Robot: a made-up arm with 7 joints.
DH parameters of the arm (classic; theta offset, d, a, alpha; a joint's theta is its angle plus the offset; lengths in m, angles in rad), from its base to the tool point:
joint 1: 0 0.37 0 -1.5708
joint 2: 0 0 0 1.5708
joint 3: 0 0.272 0.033 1.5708
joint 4: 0 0 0.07 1.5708
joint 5: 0 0.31 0 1.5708
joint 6: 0 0 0.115 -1.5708
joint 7: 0 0.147 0 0
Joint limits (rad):
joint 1: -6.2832..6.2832
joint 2: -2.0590..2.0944
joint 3: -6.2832..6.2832
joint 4: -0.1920..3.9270
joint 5: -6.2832..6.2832
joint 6: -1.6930..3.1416
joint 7: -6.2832..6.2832
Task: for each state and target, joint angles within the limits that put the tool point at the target. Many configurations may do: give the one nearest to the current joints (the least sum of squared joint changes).
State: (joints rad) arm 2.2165 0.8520 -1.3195 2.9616 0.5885 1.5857 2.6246
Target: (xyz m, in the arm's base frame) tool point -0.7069 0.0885 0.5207
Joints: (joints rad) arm 2.9748 1.2593 -1.2563 3.2688 0.7338 1.3622 2.6246
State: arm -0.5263 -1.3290 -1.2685 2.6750 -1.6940 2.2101 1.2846
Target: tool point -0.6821 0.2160 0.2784
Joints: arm -0.4970 -1.5376 -1.3039 2.7224 -1.8525 1.6207 1.2846
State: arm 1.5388 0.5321 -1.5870 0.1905 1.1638 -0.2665 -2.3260
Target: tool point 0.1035 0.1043 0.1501
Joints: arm 2.0571 0.0918 -0.9618 0.0687 1.0824 0.4938 -2.3260
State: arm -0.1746 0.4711 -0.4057 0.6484 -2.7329 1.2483 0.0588
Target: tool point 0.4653 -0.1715 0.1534
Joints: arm -0.0529 0.7455 -0.2209 1.0002 -2.8020 1.2543 0.0588
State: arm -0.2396 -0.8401 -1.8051 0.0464 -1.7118 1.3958 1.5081
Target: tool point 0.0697 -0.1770 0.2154
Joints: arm -0.4297 -1.1739 -1.3847 0.0080 -1.6273 1.3117 1.5081
